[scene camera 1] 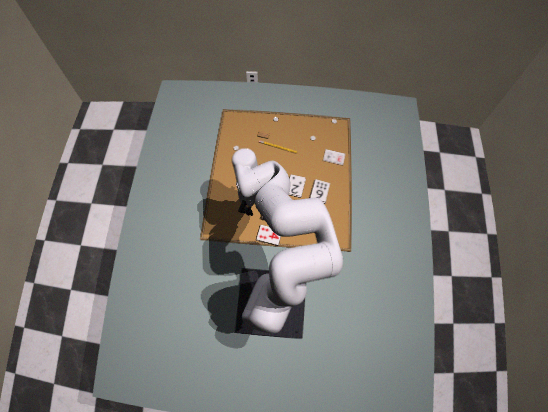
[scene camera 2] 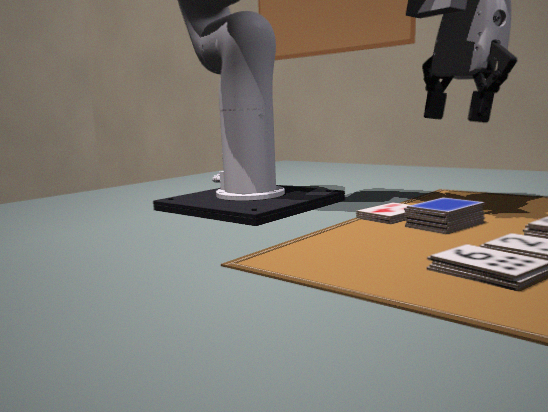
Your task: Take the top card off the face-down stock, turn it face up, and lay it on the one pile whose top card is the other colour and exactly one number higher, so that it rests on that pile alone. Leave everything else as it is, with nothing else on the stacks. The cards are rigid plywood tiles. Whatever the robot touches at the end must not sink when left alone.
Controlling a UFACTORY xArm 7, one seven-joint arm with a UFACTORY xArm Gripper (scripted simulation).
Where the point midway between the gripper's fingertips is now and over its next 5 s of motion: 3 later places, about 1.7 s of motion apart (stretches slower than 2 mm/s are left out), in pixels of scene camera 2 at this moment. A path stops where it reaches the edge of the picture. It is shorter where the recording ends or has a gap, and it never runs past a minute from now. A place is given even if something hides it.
The gripper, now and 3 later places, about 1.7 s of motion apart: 454, 120; 445, 153; 444, 191; 445, 196
